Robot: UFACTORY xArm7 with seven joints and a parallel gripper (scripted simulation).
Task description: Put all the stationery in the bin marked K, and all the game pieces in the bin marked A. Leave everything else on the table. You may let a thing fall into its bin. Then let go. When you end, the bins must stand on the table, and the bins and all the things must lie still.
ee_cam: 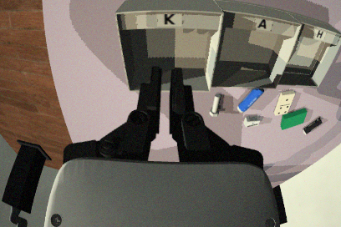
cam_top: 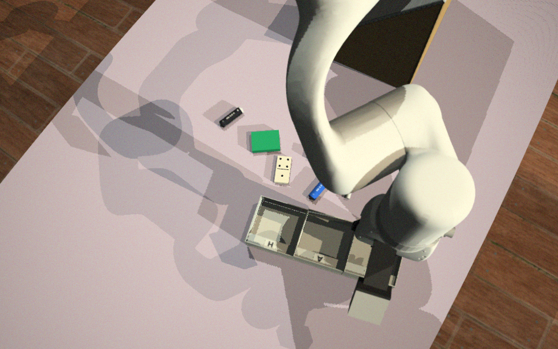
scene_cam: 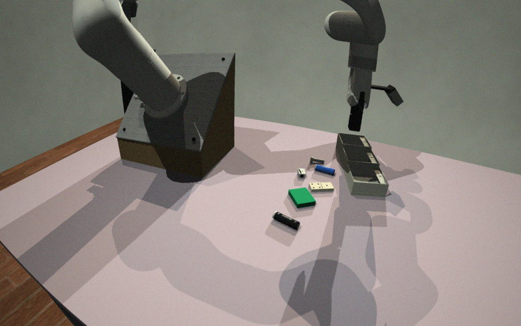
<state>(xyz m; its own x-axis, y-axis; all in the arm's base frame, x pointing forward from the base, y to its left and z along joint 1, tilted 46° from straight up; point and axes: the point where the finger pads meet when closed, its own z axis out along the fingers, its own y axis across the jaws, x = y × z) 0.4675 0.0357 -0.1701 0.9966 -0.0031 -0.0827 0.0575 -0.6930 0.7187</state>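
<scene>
Now: the domino 210 mm to the right of my hand, 90 mm below it and 80 mm behind it. Also, from my hand: three-part bin row: 90 mm to the right, 70 mm below, 20 mm ahead; then blue battery: 130 mm to the right, 90 mm below, 70 mm behind; then bolt: 100 mm behind, 90 mm below, 80 mm to the right.
</scene>
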